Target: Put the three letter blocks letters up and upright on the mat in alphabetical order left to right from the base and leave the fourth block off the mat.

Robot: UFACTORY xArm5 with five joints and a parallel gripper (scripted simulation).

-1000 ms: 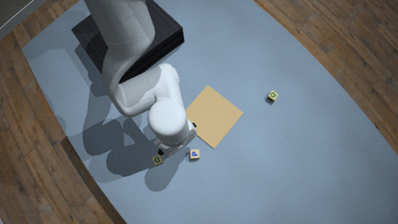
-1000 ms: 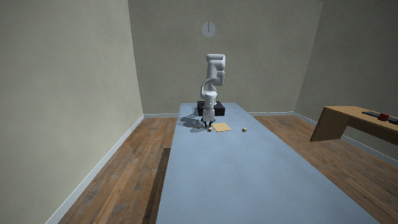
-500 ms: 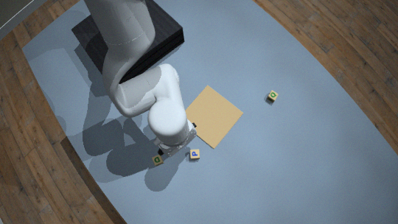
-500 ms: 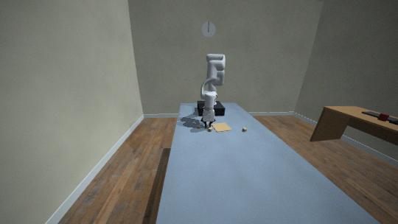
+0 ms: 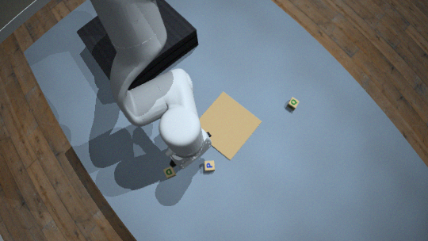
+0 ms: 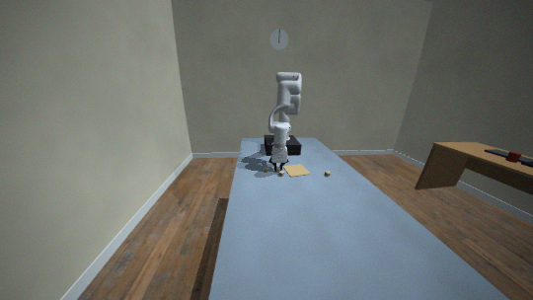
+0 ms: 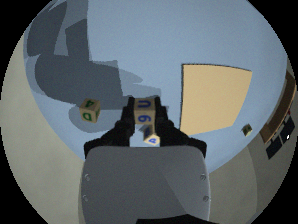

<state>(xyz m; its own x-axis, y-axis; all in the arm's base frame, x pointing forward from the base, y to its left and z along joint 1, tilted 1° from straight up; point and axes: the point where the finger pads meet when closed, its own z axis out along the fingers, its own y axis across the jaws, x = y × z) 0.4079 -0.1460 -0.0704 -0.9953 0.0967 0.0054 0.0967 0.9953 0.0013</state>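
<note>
My gripper is now 1 cm past the block, 8 cm to the left of it and 1 cm above it. Round my hand: tan mat: 1 cm ahead, 12 cm to the left, 2 cm below.
</note>
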